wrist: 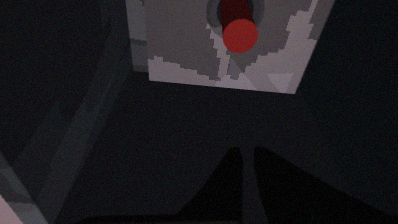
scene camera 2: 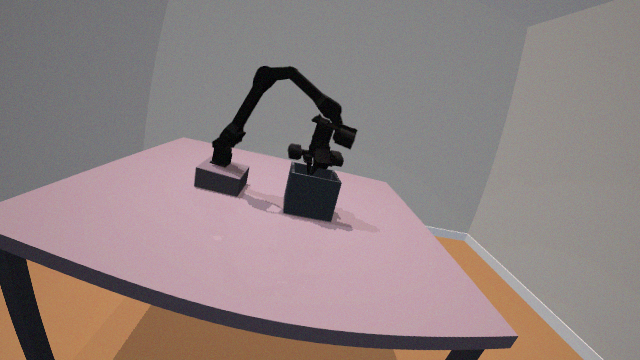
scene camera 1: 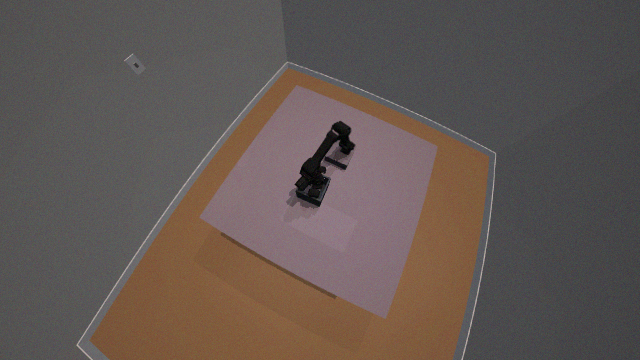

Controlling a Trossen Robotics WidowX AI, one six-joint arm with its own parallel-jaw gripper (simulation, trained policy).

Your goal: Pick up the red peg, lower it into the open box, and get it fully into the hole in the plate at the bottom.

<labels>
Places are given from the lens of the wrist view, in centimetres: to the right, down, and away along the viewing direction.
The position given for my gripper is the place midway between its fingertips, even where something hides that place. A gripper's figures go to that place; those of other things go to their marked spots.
my gripper (wrist: pixel 246 156): 2, 2, 11
grey plate (wrist: pixel 188 49): -1, -4, 13
</labels>
